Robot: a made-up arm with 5 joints. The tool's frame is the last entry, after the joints. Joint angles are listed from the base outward.
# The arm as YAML. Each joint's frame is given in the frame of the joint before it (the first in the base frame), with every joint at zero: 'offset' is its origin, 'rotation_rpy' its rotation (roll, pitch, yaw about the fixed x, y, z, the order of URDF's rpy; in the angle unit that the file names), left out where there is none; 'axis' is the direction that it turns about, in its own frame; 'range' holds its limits. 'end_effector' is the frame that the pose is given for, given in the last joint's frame.
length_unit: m
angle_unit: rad
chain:
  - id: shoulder
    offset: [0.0, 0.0, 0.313]
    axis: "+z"
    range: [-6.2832, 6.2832]
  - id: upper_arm
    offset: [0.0, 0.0, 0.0]
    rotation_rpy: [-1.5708, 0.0, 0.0]
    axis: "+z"
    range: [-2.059, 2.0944]
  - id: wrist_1
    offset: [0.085, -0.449, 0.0]
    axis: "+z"
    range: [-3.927, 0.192]
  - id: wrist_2
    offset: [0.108, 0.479, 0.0]
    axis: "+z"
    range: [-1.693, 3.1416]
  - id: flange
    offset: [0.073, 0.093, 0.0]
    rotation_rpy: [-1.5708, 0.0, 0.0]
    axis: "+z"
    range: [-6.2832, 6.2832]
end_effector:
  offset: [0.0, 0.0, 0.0]
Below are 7 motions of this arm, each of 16 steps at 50 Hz.
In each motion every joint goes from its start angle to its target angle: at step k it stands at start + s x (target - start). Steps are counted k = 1, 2, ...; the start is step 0. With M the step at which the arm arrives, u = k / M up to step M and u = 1 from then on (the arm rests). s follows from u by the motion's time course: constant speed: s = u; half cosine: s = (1 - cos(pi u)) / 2; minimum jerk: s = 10 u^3 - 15 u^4 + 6 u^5.
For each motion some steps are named. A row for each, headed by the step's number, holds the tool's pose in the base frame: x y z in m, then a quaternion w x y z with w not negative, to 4 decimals.
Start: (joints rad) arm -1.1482 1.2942 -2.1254 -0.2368 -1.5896
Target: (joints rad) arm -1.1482 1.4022 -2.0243 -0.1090 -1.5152
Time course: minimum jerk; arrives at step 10
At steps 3, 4, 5, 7, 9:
3: 0.4066 -0.9042 0.1011 0.4747 0.8544 0.1862 0.1002
4: 0.4035 -0.8974 0.0740 0.4517 0.8675 0.1839 0.0980
5: 0.3994 -0.8882 0.0423 0.4242 0.8822 0.1808 0.0951
7: 0.3905 -0.8684 -0.0151 0.3726 0.9072 0.1741 0.0884
9: 0.3859 -0.8581 -0.0409 0.3486 0.9177 0.1706 0.0849

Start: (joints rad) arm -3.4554 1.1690 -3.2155 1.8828 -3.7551
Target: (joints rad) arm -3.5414 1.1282 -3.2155 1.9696 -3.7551
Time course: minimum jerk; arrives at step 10
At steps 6, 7, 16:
6: -0.8342 0.3260 0.6659 0.0313 -0.9906 -0.1199 0.0582
7: -0.8267 0.3358 0.6704 0.0300 -0.9916 -0.1134 0.0549
16: -0.8186 0.3459 0.6752 0.0285 -0.9926 -0.1065 0.0514

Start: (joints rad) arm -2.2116 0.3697 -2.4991 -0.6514 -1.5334
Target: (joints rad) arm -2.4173 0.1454 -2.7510 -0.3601 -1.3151
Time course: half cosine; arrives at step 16
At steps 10, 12, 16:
10: -0.2452 -0.2464 1.2807 0.9496 0.1028 -0.0543 -0.2910
12: -0.2146 -0.2017 1.3009 0.9515 0.0879 -0.0503 -0.2905
16: -0.1837 -0.1626 1.3163 0.9530 0.0748 -0.0460 -0.2900

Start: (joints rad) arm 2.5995 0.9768 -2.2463 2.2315 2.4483
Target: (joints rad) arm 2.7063 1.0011 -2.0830 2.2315 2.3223
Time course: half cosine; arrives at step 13
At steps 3, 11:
3: -0.7525 0.4395 0.3298 0.2745 0.8774 0.0794 0.3853
11: -0.7638 0.3609 0.2544 0.3162 0.8278 0.1552 0.4367

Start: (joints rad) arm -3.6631 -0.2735 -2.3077 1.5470 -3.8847
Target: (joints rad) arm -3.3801 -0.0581 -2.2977 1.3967 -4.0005
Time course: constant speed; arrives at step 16
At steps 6, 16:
6: -0.2898 0.1278 1.2296 0.2726 -0.8611 -0.1617 0.3976
16: -0.4269 0.1038 1.1875 0.2407 -0.8449 -0.2708 0.3936

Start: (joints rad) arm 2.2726 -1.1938 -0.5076 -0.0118 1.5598
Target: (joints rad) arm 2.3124 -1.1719 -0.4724 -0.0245 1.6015
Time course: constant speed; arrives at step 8
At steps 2, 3, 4, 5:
2: -0.1052 0.1219 0.8068 0.7049 -0.6178 -0.2298 0.2618
3: -0.1073 0.1231 0.8041 0.7019 -0.6198 -0.2305 0.2647
4: -0.1094 0.1243 0.8014 0.6988 -0.6218 -0.2312 0.2676
5: -0.1115 0.1254 0.7987 0.6957 -0.6238 -0.2318 0.2705

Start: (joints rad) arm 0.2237 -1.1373 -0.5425 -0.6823 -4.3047
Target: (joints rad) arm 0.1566 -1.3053 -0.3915 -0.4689 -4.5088
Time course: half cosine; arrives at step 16
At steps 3, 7, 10, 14, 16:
3: 0.1016 0.0225 0.8508 0.8172 -0.2495 0.2967 -0.4266
7: 0.0952 0.0190 0.8317 0.7871 -0.2747 0.3126 -0.4552
10: 0.0902 0.0162 0.8133 0.7584 -0.2982 0.3260 -0.4791
14: 0.0862 0.0138 0.7953 0.7304 -0.3205 0.3376 -0.4998
16: 0.0857 0.0135 0.7928 0.7264 -0.3236 0.3392 -0.5026

